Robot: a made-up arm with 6 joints.
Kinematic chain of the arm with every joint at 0, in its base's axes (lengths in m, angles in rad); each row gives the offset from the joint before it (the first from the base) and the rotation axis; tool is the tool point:
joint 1: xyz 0 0 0.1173 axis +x
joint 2: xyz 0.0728 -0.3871 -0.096 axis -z
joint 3: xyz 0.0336 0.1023 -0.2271 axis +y
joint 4: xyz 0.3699 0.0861 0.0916 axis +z
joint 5: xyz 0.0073 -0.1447 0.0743 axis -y
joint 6: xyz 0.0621 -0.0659 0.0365 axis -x
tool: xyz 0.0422 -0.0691 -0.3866
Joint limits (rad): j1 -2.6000..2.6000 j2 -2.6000..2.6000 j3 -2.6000..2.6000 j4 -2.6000..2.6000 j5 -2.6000..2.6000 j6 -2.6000..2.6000
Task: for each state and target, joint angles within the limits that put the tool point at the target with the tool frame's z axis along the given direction. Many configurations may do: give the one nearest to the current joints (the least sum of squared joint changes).
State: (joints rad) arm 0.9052 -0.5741 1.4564 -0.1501 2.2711 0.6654
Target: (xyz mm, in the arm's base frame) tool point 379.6 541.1 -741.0 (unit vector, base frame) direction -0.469 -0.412 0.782
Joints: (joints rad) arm 1.1423 -0.4906 2.1154 -0.3829 2.1643 0.4711
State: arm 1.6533 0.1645 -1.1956 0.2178 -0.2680 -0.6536
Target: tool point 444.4 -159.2 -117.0 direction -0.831 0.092 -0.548
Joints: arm 1.2839 0.1705 -1.0151 -0.7558 -0.0042 -1.0523
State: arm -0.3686 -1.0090 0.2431 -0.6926 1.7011 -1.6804
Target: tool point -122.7 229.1 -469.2 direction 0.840 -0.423 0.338
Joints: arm 0.0340 -1.3633 0.9505 -0.3162 1.4177 -1.4519
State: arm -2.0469 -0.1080 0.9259 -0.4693 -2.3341 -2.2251
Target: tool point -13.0 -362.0 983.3 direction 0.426 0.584 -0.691
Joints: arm -2.4819 -0.4023 1.5434 -0.5813 -2.1344 -2.4220
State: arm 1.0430 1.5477 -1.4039 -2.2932 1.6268 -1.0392
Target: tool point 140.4 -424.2 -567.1 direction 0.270 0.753 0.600
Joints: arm 1.2700 1.8571 -0.5616 -1.7951 1.5131 -1.7612
